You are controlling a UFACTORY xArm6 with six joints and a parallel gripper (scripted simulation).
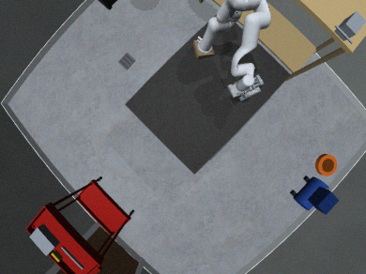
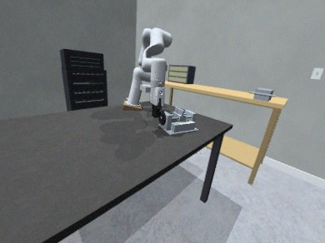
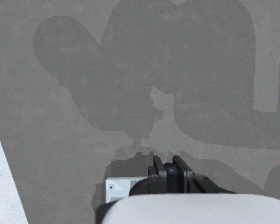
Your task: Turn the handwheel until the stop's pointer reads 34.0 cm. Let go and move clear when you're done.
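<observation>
My gripper is now 10 mm to the right of the upright knob. Round my hand: handwheel: 10 mm ahead, 20 mm to the left, 10 mm below; sliding stop: 70 mm ahead, 140 mm to the left, 10 mm below.
</observation>
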